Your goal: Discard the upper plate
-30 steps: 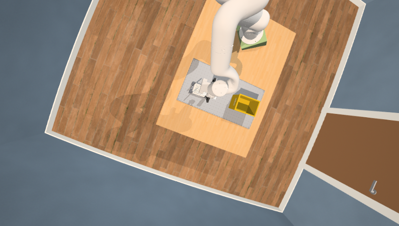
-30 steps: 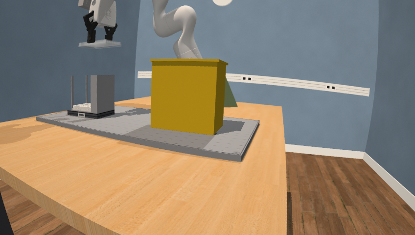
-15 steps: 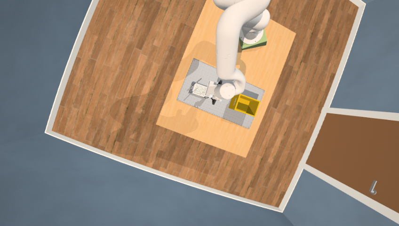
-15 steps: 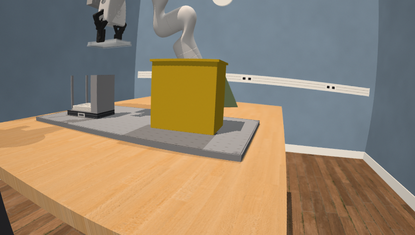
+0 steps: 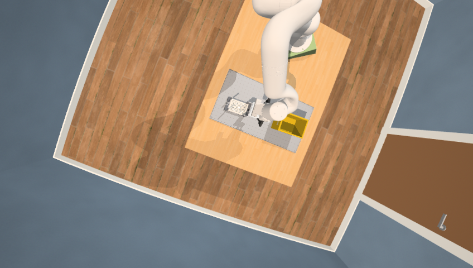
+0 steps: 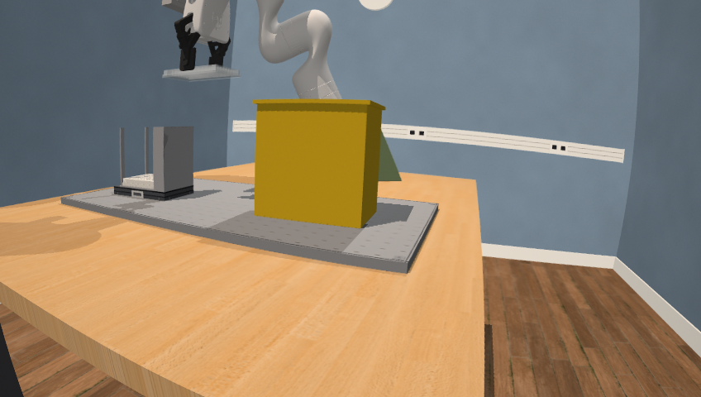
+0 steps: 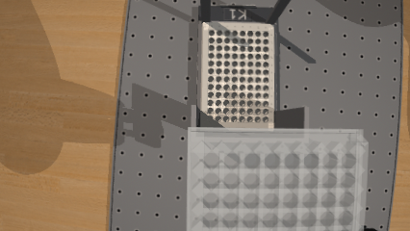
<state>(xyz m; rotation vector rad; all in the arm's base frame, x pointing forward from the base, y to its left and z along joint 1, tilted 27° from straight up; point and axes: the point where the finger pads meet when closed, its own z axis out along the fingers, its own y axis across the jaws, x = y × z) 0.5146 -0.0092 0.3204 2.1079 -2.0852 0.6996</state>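
Right now my hand is 25 cm to the right of the yellow plastics bin W1, 16 cm above it and 1 cm short of it. Also, from my hand: clear 96-well plate (1 cm below); then grey wall (17 cm below, 5 cm to the right).
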